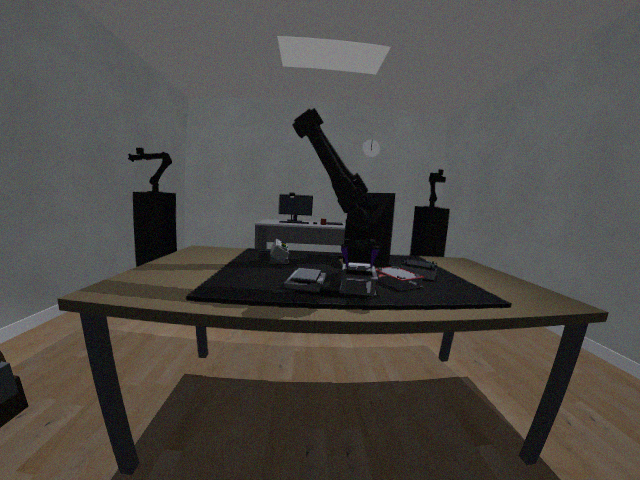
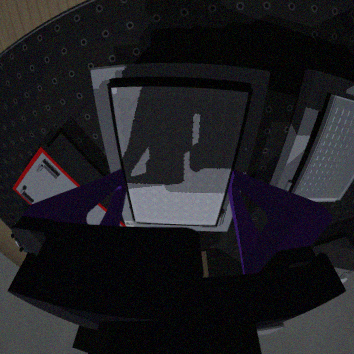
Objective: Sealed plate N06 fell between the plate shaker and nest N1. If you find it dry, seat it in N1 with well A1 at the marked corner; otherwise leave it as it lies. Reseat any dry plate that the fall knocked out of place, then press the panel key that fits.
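Pixels of known places: gripper, fingertip midpoint: (image 1: 359,268) (image 2: 176,174); arm's base, origin of the base link: (image 1: 367,206).
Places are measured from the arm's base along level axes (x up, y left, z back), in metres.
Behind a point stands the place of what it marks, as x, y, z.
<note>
A wide plate with a smooth, glossy top (image 1: 359,267) {-0.207, -0.143, -0.411} (image 2: 175,200) {-0.208, -0.132, -0.370} lies in a grey frame-like nest (image 1: 356,287) {-0.279, -0.147, -0.411} (image 2: 102,115) {-0.225, -0.095, -0.448}. Shadows cross its top; I cannot read a plate number or tell whether it is dry. My gripper (image 1: 360,262) {-0.215, -0.138, -0.390} (image 2: 176,174) {-0.215, -0.138, -0.390} has its purple fingers against the plate's two long sides and is shut on it, the plate still within the nest's outline. A second plate (image 1: 309,274) {-0.249, -0.308, -0.363} (image 2: 331,150) {-0.249, -0.300, -0.363} with rows of wells sits on another grey nest (image 1: 293,282) {-0.265, -0.365, -0.408} (image 2: 301,131) {-0.266, -0.270, -0.383}. I cannot tell which nest is N1 or make out the panel keys.
A red-bordered white panel (image 1: 399,273) {-0.244, 0.038, -0.353} (image 2: 46,175) {-0.244, 0.026, -0.404} with dark marks lies beside the held plate's nest, by a dark slab (image 1: 408,285) {-0.279, 0.061, -0.393} (image 2: 75,150) {-0.280, -0.004, -0.412}. A dark low object (image 1: 419,264) {-0.229, 0.172, -0.266} is farther back. A small white device (image 1: 279,251) {-0.227, -0.425, -0.085} stands at the mat's back left.
</note>
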